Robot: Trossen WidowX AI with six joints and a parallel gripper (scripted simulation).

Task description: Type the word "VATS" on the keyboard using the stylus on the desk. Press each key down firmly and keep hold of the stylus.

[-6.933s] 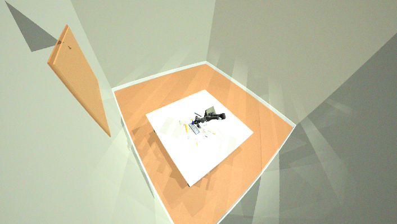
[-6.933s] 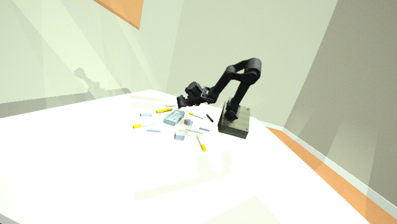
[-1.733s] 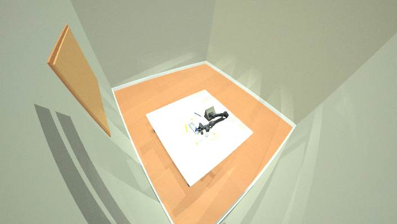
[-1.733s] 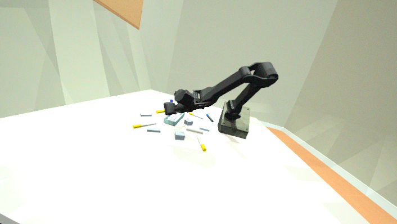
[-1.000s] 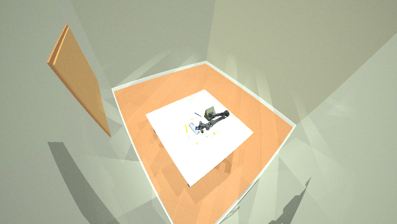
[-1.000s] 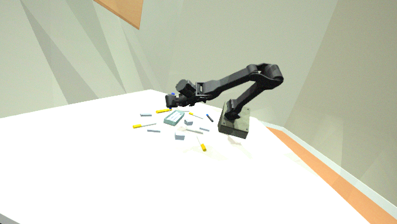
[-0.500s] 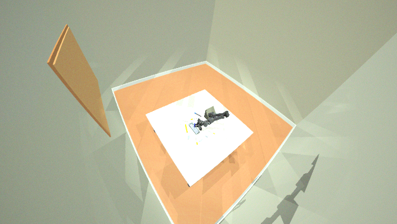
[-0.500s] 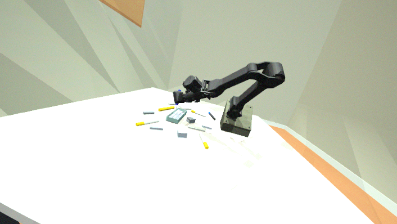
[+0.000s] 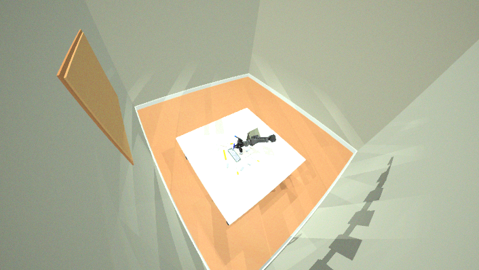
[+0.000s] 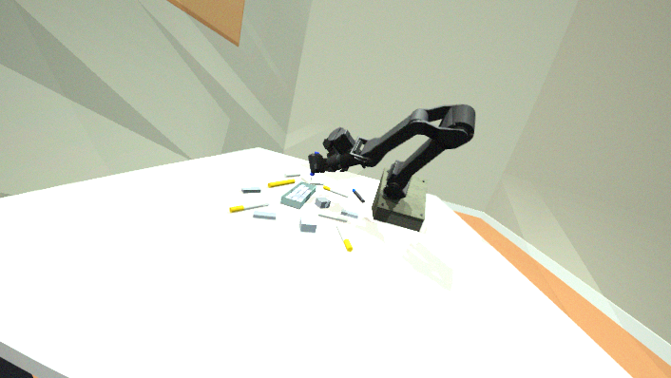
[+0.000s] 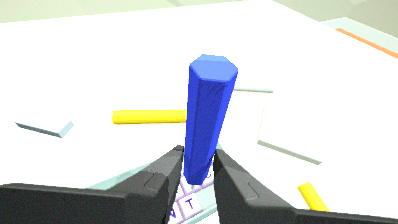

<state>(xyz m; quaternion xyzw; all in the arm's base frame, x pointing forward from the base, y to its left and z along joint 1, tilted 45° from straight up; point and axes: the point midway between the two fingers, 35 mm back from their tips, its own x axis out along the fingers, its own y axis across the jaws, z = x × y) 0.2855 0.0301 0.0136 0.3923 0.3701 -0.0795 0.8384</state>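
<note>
Now: the keyboard 10 mm ahead of my gripper tip, 50 mm to the left of it and 100 mm below it. Also, from my gripper tip: blue stylus: 20 mm below; yellow bar: 120 mm ahead, 10 mm to the right, 100 mm below; dark pen: 170 mm behind, 190 mm to the right, 100 mm below.
</note>
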